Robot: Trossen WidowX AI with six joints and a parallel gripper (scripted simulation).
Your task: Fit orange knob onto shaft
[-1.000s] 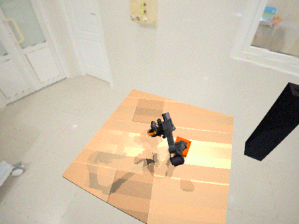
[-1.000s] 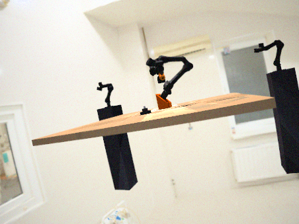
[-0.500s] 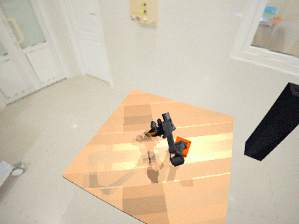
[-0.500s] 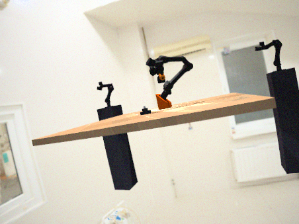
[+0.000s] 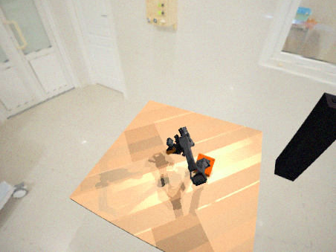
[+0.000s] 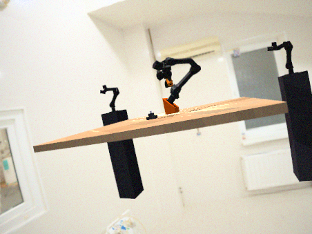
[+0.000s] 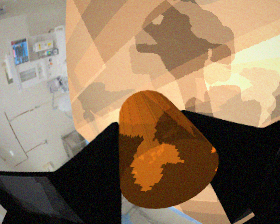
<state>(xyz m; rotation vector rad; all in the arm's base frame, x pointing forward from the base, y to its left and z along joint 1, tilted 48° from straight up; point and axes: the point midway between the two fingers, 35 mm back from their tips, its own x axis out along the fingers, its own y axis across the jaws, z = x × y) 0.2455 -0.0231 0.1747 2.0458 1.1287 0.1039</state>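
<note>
Right now my gripper tip is 20 mm past the orange knob, 10 mm to the left of it and 20 mm below it. From my gripper tip the other things lie so: dark round pedestal (50 mm ahead, 170 mm to the right, 190 mm below).
</note>
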